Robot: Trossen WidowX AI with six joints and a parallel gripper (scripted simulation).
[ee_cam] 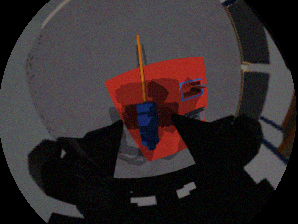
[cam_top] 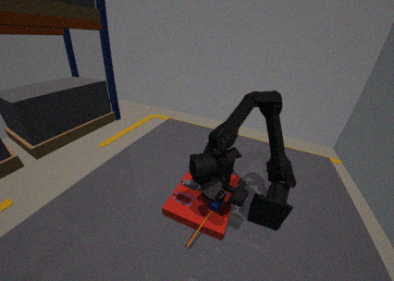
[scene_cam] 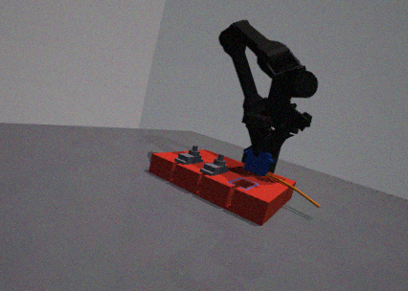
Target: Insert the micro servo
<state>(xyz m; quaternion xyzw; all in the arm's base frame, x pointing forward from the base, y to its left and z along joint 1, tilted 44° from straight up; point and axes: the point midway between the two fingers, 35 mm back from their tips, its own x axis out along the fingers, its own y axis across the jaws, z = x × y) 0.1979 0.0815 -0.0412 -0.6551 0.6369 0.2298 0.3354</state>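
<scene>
My gripper tip is now 2 cm short of the red deck, 6 cm to the left of it and 7 cm above it.
</scene>
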